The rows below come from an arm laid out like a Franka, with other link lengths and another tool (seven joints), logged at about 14 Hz.
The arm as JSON. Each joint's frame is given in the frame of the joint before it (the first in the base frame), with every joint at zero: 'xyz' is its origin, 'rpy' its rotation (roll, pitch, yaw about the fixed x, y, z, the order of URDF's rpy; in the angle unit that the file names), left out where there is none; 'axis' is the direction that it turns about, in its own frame. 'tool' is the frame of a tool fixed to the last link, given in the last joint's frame.
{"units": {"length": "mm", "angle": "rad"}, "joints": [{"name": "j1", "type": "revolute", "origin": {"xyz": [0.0, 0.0, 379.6]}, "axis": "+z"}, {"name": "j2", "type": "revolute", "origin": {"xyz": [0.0, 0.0, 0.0]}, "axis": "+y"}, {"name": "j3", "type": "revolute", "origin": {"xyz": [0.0, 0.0, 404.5]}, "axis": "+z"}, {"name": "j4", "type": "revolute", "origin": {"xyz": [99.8, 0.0, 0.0]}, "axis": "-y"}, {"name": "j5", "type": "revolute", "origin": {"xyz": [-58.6, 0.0, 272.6]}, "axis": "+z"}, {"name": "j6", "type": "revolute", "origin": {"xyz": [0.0, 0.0, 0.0]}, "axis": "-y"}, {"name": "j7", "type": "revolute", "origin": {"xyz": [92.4, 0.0, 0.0]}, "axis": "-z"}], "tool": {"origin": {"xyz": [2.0, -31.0, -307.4], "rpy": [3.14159, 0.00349, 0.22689]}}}
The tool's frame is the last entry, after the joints.
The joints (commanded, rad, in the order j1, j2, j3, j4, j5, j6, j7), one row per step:
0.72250 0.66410 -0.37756 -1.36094 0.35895 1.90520 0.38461
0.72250 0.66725 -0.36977 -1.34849 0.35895 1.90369 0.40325
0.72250 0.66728 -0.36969 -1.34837 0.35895 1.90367 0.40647
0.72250 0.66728 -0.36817 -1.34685 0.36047 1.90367 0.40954
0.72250 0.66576 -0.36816 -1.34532 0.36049 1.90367 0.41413
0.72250 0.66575 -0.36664 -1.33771 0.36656 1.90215 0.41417
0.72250 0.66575 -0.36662 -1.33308 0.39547 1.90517 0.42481
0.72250 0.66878 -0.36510 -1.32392 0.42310 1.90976 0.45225
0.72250 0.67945 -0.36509 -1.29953 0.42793 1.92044 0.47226
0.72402 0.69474 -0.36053 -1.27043 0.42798 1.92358 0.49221
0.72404 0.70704 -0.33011 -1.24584 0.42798 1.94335 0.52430
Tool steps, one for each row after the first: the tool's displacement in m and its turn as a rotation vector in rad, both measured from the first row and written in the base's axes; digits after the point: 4 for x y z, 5 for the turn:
0.0002 0.0063 0.0013 0.00427 -0.00262 -0.00941
0.0001 0.0064 0.0013 0.00402 -0.00240 -0.01251
-0.0001 0.0079 0.0017 0.00636 -0.00241 -0.01462
0.0004 0.0083 0.0031 0.00759 -0.00452 -0.01882
0.0012 0.0121 0.0054 0.01627 -0.00728 -0.01814
0.0007 0.0207 0.0074 0.04320 -0.00419 -0.03905
0.0009 0.0306 0.0091 0.06844 -0.00178 -0.07402
0.0092 0.0372 0.0112 0.07757 -0.02116 -0.09121
0.0145 0.0460 0.0110 0.08179 -0.03334 -0.09939
0.0154 0.0675 0.0105 0.10373 -0.04480 -0.10576

